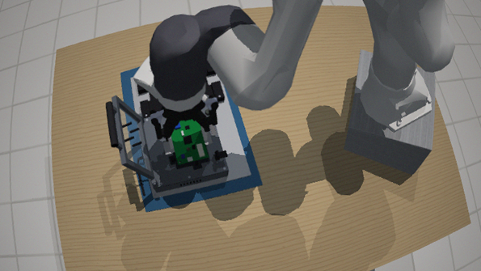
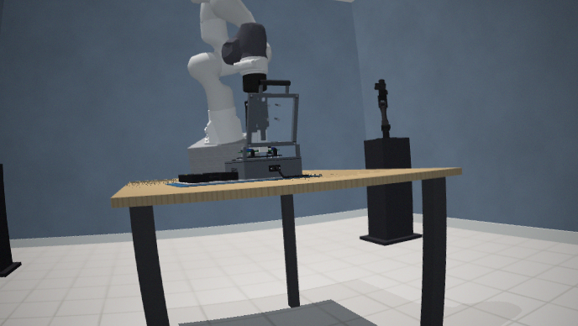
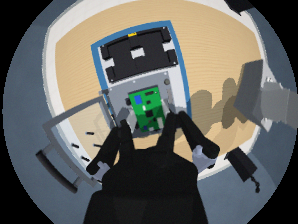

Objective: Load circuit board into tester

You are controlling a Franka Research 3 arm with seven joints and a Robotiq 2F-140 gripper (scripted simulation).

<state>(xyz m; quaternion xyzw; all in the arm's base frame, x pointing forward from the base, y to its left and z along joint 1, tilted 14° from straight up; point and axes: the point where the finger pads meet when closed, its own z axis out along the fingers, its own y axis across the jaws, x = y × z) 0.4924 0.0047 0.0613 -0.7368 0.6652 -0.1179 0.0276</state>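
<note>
Right now my hand is 2 cm above the green circuit board. The rest, counted from my hand: black post 7 cm behind, 5 cm to the left, 2 cm below; see-through lid 12 cm ahead, 8 cm above, 1 cm to the left.
</note>
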